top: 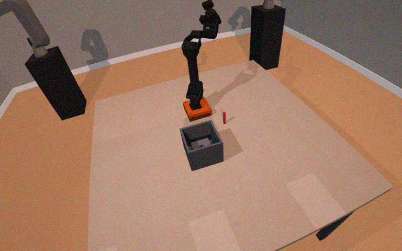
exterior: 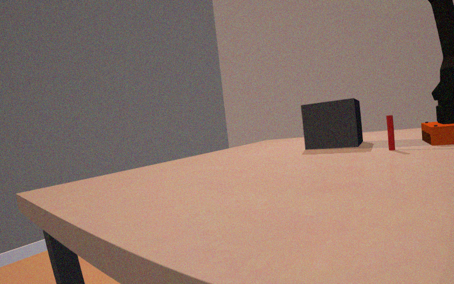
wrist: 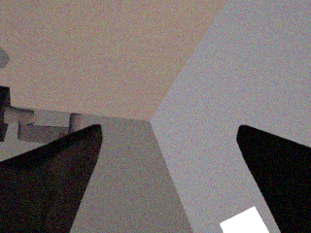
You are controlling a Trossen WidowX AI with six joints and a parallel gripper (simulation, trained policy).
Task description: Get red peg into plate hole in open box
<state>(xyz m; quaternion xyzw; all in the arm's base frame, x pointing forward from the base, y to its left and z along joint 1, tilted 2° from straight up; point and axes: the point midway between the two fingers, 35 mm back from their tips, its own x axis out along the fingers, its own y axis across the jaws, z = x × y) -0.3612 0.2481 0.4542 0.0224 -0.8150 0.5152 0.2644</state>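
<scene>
Right now the red peg is 55 cm ahead of my gripper tip, 47 cm below it and 16 cm to the right of it. The rest, counted from my gripper tip: pale plate (72 cm ahead, 46 cm below, 34 cm to the right).
</scene>
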